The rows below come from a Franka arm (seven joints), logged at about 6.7 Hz.
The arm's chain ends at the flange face. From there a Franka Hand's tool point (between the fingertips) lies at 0.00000 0.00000 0.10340 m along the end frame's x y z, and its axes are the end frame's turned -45 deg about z.
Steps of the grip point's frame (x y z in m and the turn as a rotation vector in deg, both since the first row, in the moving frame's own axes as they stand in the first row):
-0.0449 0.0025 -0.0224 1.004 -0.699 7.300
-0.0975 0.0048 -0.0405 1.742 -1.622 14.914
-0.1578 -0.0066 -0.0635 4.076 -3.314 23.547
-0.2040 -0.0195 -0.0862 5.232 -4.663 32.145
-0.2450 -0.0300 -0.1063 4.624 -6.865 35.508
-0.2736 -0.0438 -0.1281 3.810 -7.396 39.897
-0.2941 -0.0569 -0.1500 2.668 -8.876 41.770
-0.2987 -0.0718 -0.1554 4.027 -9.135 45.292
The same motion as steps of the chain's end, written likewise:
-0.0278 0.0340 -0.0224 0.216 -1.204 7.300
-0.0613 0.0730 -0.0404 0.085 -2.379 14.914
-0.1073 0.1098 -0.0631 0.539 -5.226 23.547
-0.1463 0.1346 -0.0854 0.402 -6.997 32.145
-0.1799 0.1537 -0.1053 -1.585 -8.124 35.508
-0.2098 0.1631 -0.1271 -2.536 -7.924 39.897
-0.2320 0.1656 -0.1487 -4.390 -8.163 41.770
-0.2445 0.1609 -0.1539 -3.612 -9.307 45.292

